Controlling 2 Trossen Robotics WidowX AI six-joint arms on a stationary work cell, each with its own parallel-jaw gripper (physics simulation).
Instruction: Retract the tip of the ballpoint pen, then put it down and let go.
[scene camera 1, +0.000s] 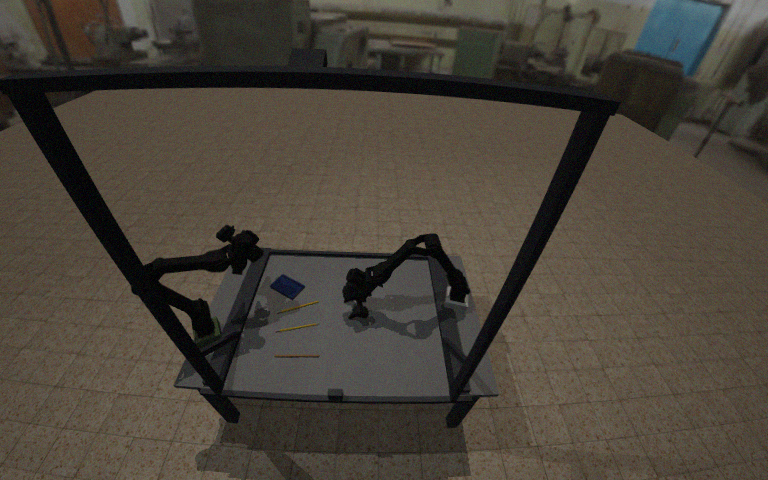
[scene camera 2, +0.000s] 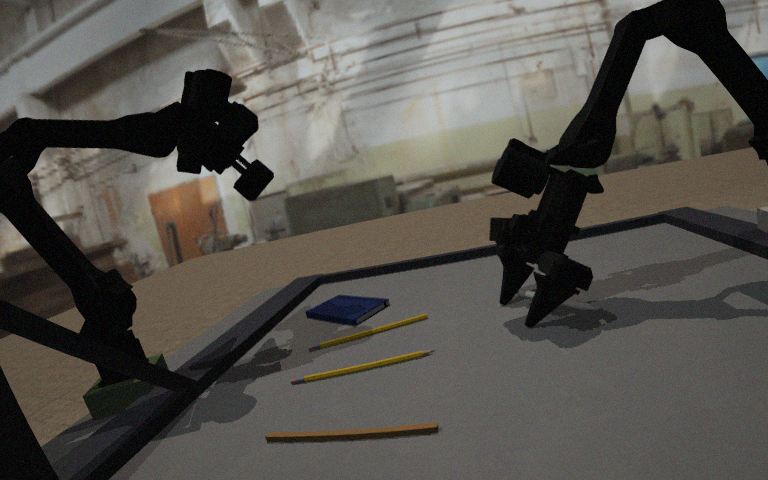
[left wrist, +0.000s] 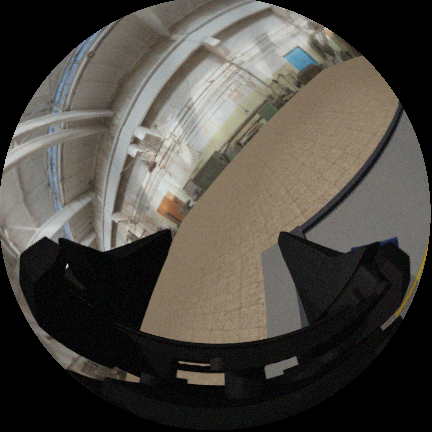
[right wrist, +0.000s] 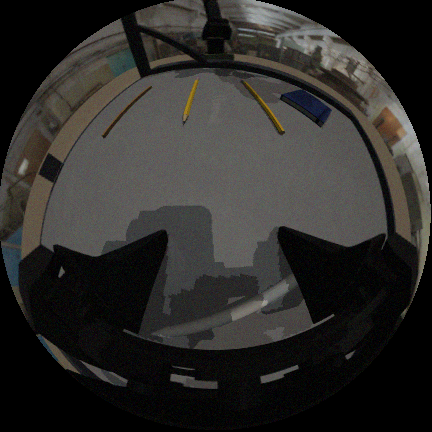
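Where they show: left gripper, between the fingertips: (scene camera 2: 238, 160) (left wrist: 226, 236); right gripper, between the fingertips: (scene camera 1: 346, 310) (scene camera 2: 514, 314) (right wrist: 223, 234); left arm's base, origin of its link: (scene camera 1: 205, 329) (right wrist: 215, 52); right arm's base, origin of its link: (scene camera 1: 457, 296).
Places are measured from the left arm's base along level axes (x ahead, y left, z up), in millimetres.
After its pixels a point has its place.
Observation:
The ballpoint pen (scene camera 2: 529, 293) @(x 620, y -130, z -30 mm) (right wrist: 247, 310) @(x 628, y -156, z -29 mm), pale grey and white, lies slantwise on the grey table top (scene camera 1: 390, 362) @(x 605, y -463, z -40 mm). My right gripper (scene camera 1: 352, 310) @(x 568, y -157, z -38 mm) (scene camera 2: 516, 314) @(x 568, y -157, z -38 mm) (right wrist: 223, 234) @(x 568, y -157, z -38 mm) is open, low over the table, its fingers pointing down on either side of the pen's body. In the right wrist view, the pen's right end is hidden behind a finger. Whether its writing tip is out cannot be told. My left gripper (scene camera 1: 248, 263) (scene camera 2: 222, 169) (left wrist: 226, 236) @(x 259, y 177, z 283 mm) is open and empty, raised above the table's left edge, far from the pen.
A blue book (scene camera 1: 287, 286) @(x 379, y 91, z -28 mm) (scene camera 2: 347, 309) @(x 379, y 73, z -28 mm) (right wrist: 307, 106) @(x 409, y 55, z -28 mm), two yellow pencils (scene camera 1: 298, 307) @(x 384, y -43, z -35 mm) (scene camera 2: 362, 366) @(x 346, y -142, z -34 mm) and a thin brown stick (scene camera 1: 296, 356) @(x 293, y -265, z -34 mm) (scene camera 2: 351, 433) @(x 300, y -267, z -33 mm) lie left of the right gripper in both scene views. A dark raised frame (scene camera 1: 348, 254) @(x 730, y 148, z -23 mm) borders the table top.

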